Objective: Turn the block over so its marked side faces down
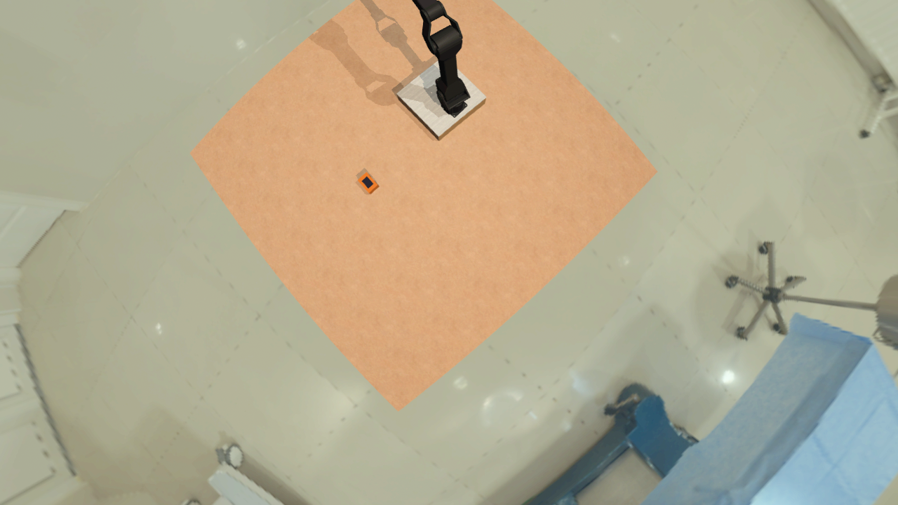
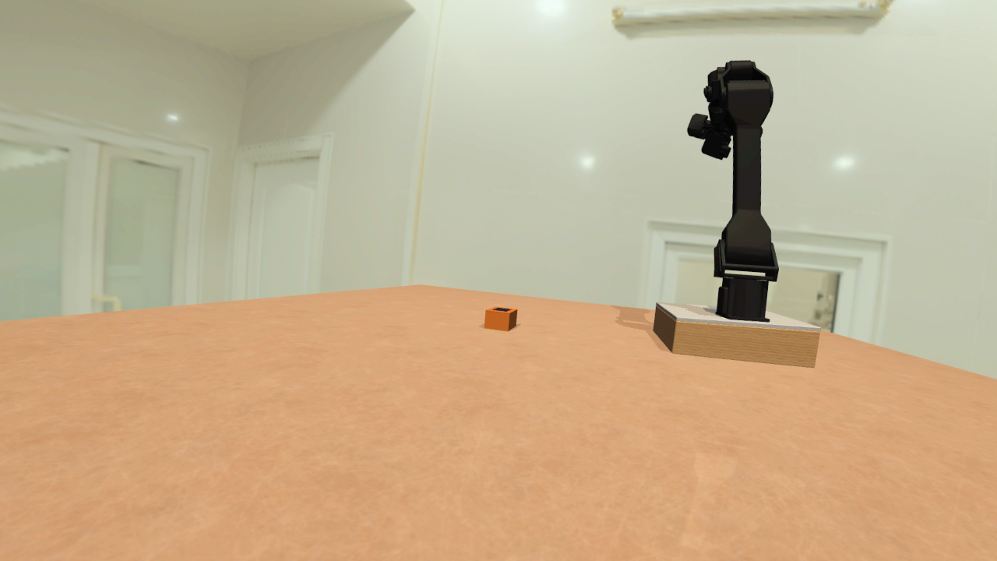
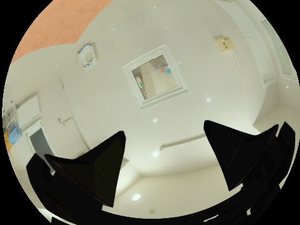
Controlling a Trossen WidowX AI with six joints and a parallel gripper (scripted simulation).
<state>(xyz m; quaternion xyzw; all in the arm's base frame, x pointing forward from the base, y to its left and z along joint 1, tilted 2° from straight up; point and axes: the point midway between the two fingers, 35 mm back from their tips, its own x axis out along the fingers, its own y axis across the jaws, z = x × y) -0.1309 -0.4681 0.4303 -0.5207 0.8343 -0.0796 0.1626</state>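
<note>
Now: the orange block 52 cm ahead of my gripper tip, 47 cm to the left of it and 47 cm below it.
</note>
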